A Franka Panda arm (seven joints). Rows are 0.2 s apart.
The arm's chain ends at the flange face. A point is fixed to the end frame.
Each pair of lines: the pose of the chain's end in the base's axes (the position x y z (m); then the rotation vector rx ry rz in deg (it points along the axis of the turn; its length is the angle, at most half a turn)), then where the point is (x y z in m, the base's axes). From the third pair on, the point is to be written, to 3 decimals.
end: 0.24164, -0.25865, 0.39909, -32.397, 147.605, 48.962
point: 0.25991 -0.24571 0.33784
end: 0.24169, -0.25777, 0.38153, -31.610, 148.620, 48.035
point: 0.25948 -0.24589 0.31992
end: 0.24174, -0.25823, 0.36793, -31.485, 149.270, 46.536
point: 0.260 -0.248 0.306
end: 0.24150, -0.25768, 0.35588, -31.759, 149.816, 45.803
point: 0.259 -0.248 0.294
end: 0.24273, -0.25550, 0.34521, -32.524, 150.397, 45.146
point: 0.260 -0.246 0.283
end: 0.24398, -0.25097, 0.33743, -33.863, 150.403, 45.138
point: 0.261 -0.242 0.275
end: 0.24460, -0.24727, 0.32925, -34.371, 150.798, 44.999
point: 0.261 -0.238 0.267
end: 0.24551, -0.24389, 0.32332, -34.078, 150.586, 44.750
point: 0.263 -0.235 0.261
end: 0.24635, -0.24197, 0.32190, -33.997, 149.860, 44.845
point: 0.264 -0.233 0.260
